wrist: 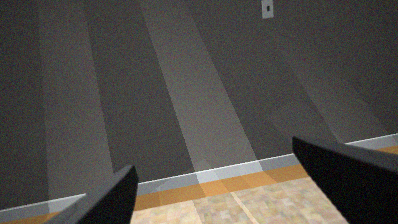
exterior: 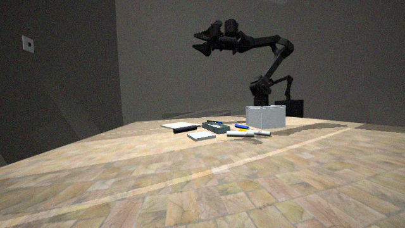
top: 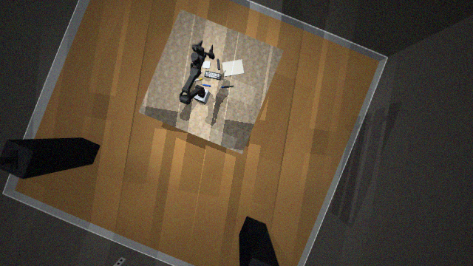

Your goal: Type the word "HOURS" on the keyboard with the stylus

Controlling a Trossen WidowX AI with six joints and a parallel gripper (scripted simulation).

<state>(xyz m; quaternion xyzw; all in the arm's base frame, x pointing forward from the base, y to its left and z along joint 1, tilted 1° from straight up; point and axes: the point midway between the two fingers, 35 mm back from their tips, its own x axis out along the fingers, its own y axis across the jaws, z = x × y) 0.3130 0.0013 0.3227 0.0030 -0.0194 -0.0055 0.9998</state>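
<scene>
Now: gripper tip 23 cm past the blue stylus, 6 cm to the right of it and 42 cm above it. From my gripper tip the other things lie so: white sheet 8 cm ahead, 18 cm to the right, 42 cm below; flat pad 12 cm to the left, 42 cm below; dark cylinder 6 cm ahead, 1 cm to the right, 41 cm below.
</scene>
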